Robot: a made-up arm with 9 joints. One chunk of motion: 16 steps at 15 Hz.
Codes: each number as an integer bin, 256 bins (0 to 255) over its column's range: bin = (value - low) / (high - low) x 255, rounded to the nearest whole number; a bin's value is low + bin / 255 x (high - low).
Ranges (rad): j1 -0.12..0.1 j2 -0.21..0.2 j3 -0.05..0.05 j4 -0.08..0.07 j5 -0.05..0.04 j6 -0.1..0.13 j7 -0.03..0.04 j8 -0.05..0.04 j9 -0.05..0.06
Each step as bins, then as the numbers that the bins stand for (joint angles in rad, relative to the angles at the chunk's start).
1 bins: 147 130 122 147 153 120 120 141 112
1 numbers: 0.0068 -0.0010 -0.0022 0.0065 0.0040 0.0082 0.0029 -0.0002 -0.0017
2 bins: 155 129 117 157 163 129 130 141 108
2 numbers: 0.0137 -0.0026 -0.0041 0.0124 0.0075 0.0164 0.0057 -0.0002 -0.0034
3 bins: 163 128 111 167 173 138 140 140 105
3 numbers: 0.0206 -0.0042 -0.0065 0.0182 0.0111 0.0245 0.0084 -0.0006 -0.0047
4 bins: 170 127 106 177 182 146 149 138 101
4 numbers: 0.0267 -0.0058 -0.0084 0.0241 0.0142 0.0317 0.0109 -0.0013 -0.0064
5 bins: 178 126 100 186 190 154 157 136 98
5 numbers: 0.0336 -0.0074 -0.0108 0.0294 0.0171 0.0389 0.0131 -0.0020 -0.0077
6 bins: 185 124 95 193 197 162 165 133 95
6 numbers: 0.0396 -0.0106 -0.0127 0.0335 0.0195 0.0461 0.0153 -0.0031 -0.0090
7 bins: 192 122 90 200 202 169 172 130 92
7 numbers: 0.0456 -0.0138 -0.0147 0.0376 0.0213 0.0524 0.0172 -0.0041 -0.0103
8 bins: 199 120 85 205 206 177 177 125 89
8 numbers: 0.0517 -0.0171 -0.0167 0.0406 0.0227 0.0596 0.0186 -0.0059 -0.0116
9 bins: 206 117 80 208 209 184 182 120 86
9 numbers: 0.0577 -0.0219 -0.0186 0.0424 0.0238 0.0660 0.0200 -0.0076 -0.0129
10 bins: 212 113 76 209 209 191 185 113 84
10 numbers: 0.0629 -0.0283 -0.0202 0.0429 0.0238 0.0723 0.0208 -0.0101 -0.0138
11 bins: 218 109 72 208 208 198 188 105 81
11 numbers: 0.0681 -0.0347 -0.0218 0.0424 0.0234 0.0786 0.0216 -0.0129 -0.0151
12 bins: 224 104 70 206 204 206 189 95 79
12 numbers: 0.0733 -0.0428 -0.0225 0.0412 0.0220 0.0858 0.0219 -0.0165 -0.0159
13 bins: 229 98 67 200 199 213 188 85 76
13 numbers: 0.0776 -0.0524 -0.0237 0.0376 0.0202 0.0921 0.0216 -0.0200 -0.0172
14 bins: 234 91 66 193 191 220 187 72 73
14 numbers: 0.0819 -0.0637 -0.0241 0.0335 0.0174 0.0984 0.0213 -0.0246 -0.0185
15 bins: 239 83 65 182 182 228 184 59 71
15 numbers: 0.0862 -0.0765 -0.0245 0.0271 0.0142 0.1056 0.0205 -0.0292 -0.0194
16 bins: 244 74 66 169 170 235 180 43 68
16 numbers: 0.0905 -0.0910 -0.0241 0.0194 0.0100 0.1120 0.0194 -0.0348 -0.0207
